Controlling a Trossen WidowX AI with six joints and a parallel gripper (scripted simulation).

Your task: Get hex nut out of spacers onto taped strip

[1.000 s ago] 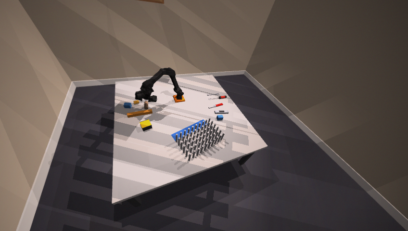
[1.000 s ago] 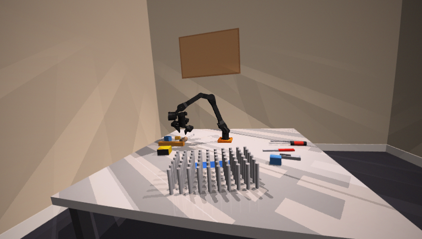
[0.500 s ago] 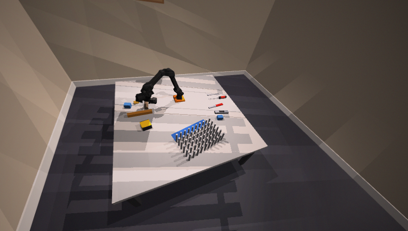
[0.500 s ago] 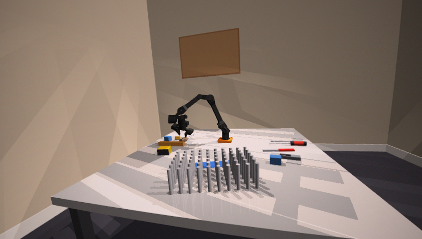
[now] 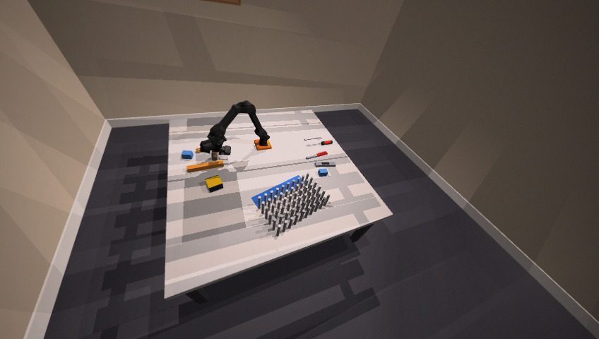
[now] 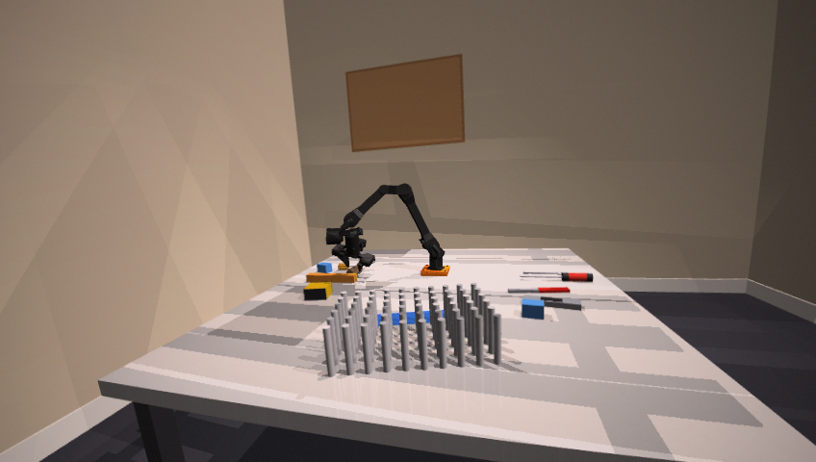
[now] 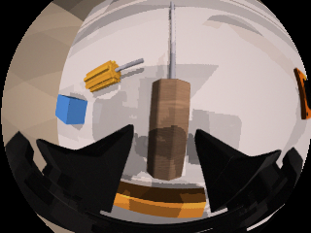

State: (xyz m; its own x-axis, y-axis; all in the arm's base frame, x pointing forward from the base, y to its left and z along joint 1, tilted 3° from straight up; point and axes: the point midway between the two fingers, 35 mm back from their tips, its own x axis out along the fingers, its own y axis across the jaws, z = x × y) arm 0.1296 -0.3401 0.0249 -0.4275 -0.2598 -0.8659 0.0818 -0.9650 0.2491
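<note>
Now: gripper tip 11 cm past the wooden-handled tool, 1 cm to the left of it and 1 cm above it. Round my gripper tip: orange bar: 11 cm ahead, 5 cm to the right, 1 cm below; black block: 26 cm ahead, 2 cm to the left, 1 cm below; short orange-handled tool: 6 cm behind, 9 cm to the right, 1 cm below.
</note>
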